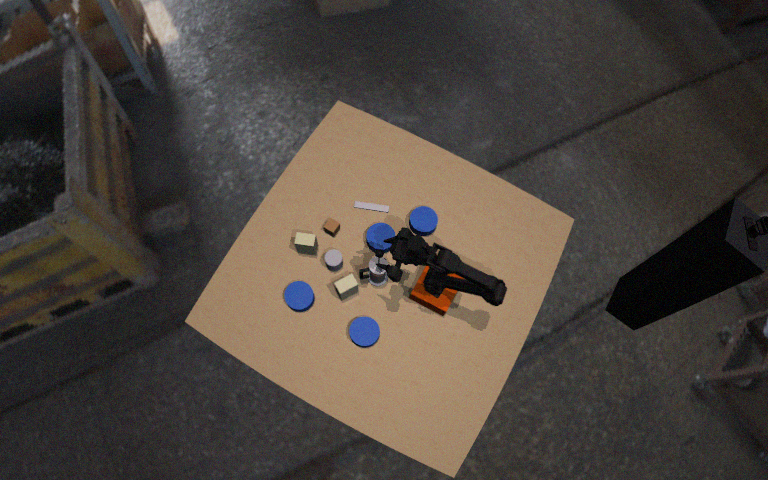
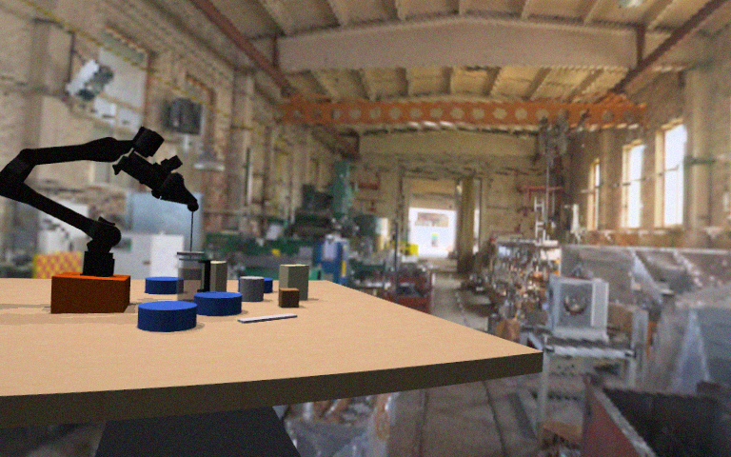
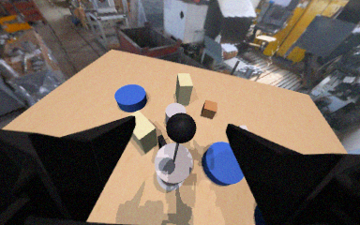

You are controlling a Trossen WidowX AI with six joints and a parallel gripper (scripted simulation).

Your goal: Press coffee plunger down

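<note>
My gripper tip is 10 mm short of the coffee press, 10 mm to the right of it and 150 mm above it. Round my gripper tip: brown cube: 280 mm ahead, 60 mm to the right, 260 mm below; white strip: 200 mm ahead, 240 mm to the right, 280 mm below.
</note>
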